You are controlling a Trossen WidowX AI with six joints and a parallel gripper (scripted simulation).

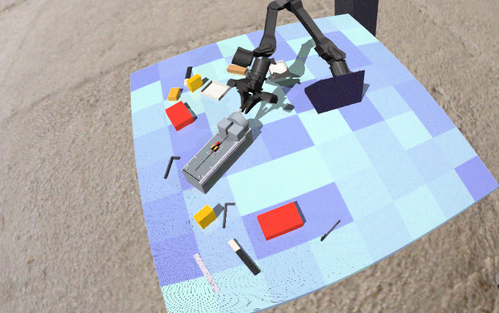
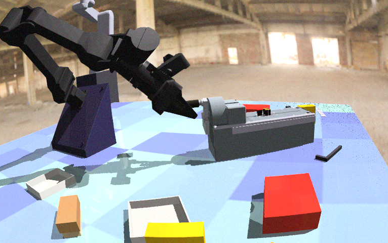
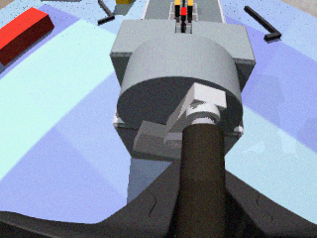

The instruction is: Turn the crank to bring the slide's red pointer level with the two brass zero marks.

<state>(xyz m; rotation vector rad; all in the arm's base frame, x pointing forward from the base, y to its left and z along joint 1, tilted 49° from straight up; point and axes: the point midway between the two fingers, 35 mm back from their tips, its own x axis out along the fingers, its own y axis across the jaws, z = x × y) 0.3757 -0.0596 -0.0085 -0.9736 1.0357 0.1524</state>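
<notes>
Right now the red pointer is 120 mm ahead of my gripper tip, 80 mm to the left of it and 10 mm below it. The rest, counted from my gripper tip: dark crank handle: 10 mm behind, 10 mm to the right, 30 mm above; tan block: 80 mm behind, 330 mm to the right, 80 mm below.
</notes>
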